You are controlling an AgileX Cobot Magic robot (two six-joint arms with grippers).
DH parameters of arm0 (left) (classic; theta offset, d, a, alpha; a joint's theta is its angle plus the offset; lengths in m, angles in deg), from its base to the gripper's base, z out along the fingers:
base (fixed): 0 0 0 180
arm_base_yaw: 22.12 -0.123 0 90
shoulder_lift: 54.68 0 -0.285 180
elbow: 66.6 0 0.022 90
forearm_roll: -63.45 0.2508 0 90
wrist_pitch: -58.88 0 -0.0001 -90
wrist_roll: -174.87 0.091 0 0
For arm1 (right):
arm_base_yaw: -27.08 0.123 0 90
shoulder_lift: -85.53 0 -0.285 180
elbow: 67.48 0 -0.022 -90
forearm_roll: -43.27 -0.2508 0 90
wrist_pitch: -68.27 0 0.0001 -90
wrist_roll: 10.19 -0.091 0 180
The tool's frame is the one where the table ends.
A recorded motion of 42 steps. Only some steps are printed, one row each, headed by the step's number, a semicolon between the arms.
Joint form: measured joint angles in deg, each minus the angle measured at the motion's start. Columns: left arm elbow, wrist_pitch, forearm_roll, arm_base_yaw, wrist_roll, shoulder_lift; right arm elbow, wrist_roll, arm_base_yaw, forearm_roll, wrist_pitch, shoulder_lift.
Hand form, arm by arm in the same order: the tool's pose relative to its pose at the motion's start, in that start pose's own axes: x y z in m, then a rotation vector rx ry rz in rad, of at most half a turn. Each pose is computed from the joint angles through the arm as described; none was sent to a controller.
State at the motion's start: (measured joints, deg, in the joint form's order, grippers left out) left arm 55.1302 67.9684 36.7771 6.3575 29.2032 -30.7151; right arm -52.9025 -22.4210 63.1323 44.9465 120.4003 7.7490
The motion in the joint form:
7: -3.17 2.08 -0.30 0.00 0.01 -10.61; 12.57 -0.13 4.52 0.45 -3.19 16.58
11: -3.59 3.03 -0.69 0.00 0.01 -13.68; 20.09 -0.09 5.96 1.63 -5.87 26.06
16: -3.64 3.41 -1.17 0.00 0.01 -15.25; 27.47 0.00 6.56 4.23 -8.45 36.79
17: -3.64 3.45 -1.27 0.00 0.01 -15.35; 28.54 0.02 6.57 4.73 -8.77 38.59
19: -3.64 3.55 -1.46 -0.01 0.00 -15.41; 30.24 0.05 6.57 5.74 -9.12 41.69
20: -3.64 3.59 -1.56 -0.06 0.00 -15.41; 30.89 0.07 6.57 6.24 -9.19 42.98
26: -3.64 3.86 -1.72 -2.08 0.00 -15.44; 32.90 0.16 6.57 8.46 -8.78 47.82
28: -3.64 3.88 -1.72 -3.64 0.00 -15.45; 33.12 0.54 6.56 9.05 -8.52 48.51
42: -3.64 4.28 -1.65 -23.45 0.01 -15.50; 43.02 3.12 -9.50 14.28 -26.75 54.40
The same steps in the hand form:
7: 0.0094 -0.0048 -0.0264 0.0035 -0.0988 0.0053; 0.0605 0.0007 -0.0376 -0.0686 -0.1162 -0.0622
11: 0.0105 -0.0063 -0.0341 0.0080 -0.1315 0.0031; 0.0954 -0.0070 -0.0481 -0.0882 -0.1966 -0.0916
16: 0.0101 -0.0069 -0.0383 0.0103 -0.1532 -0.0024; 0.1306 -0.0195 -0.0561 -0.0850 -0.3060 -0.1235
17: 0.0100 -0.0070 -0.0386 0.0109 -0.1545 -0.0039; 0.1360 -0.0217 -0.0574 -0.0826 -0.3257 -0.1280
19: 0.0101 -0.0072 -0.0387 0.0124 -0.1545 -0.0071; 0.1450 -0.0257 -0.0595 -0.0755 -0.3593 -0.1368
20: 0.0101 -0.0072 -0.0387 0.0124 -0.1540 -0.0087; 0.1487 -0.0274 -0.0604 -0.0712 -0.3732 -0.1413
26: 0.0106 -0.0062 -0.0385 -0.0191 -0.1463 -0.0087; 0.1618 -0.0343 -0.0646 -0.0476 -0.4231 -0.1598
28: 0.0108 -0.0052 -0.0384 -0.0459 -0.1425 -0.0069; 0.1636 -0.0356 -0.0653 -0.0380 -0.4292 -0.1709
42: 0.0131 0.0074 -0.0390 -0.3844 -0.0894 0.0171; 0.1749 -0.0562 -0.0485 0.1953 -0.6819 -0.1323

